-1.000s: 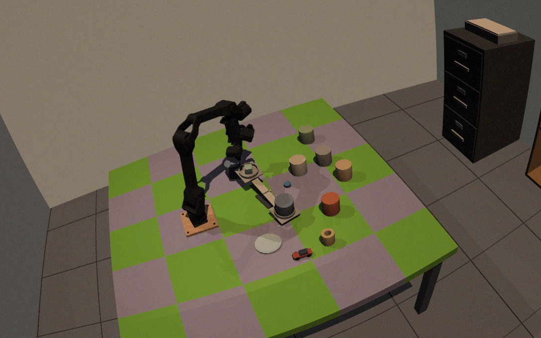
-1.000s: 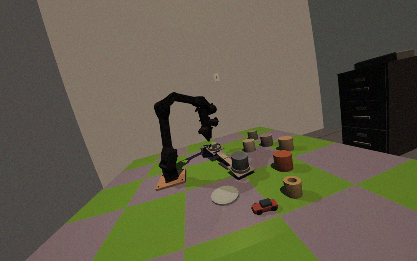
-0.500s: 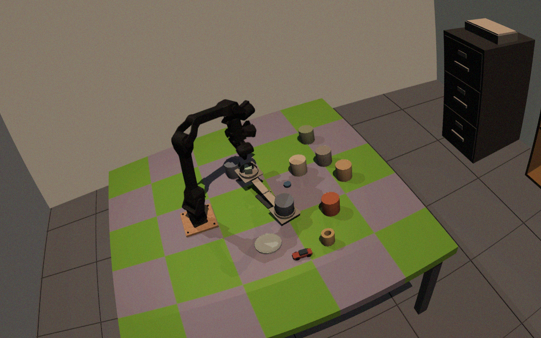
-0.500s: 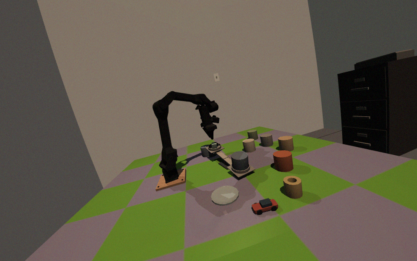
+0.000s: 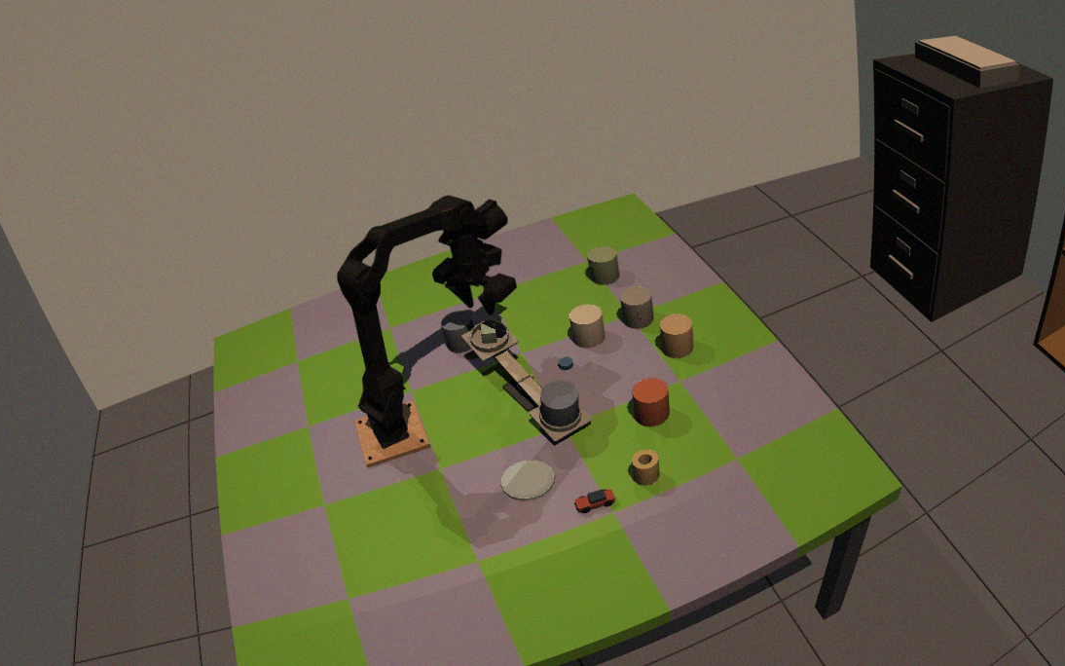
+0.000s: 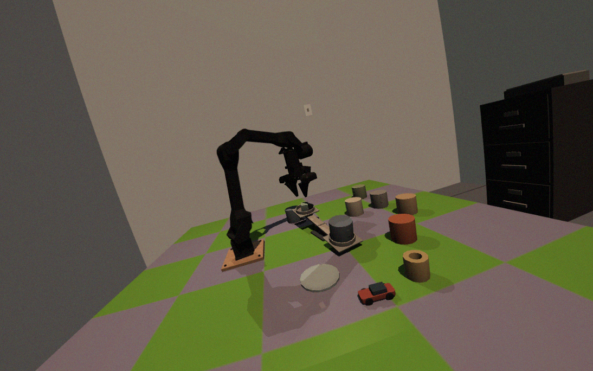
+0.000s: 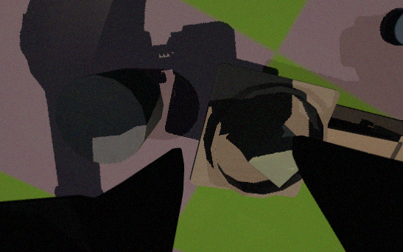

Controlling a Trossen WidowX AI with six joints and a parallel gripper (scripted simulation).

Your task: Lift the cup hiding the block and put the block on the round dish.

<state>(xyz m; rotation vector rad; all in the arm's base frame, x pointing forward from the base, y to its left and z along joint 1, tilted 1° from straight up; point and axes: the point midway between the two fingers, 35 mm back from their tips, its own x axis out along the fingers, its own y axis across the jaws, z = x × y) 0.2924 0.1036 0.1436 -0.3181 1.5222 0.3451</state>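
Now: gripper tip 40 mm above the pale green block, 30 mm to the left of it and 10 mm past it. The rest, counted from my gripper tip: balance: 150 mm to the right, 90 mm below, 10 mm ahead; blue disc: 130 mm to the right, 120 mm below, 110 mm ahead; grey cup: 310 mm to the right, 70 mm below, 10 mm ahead.
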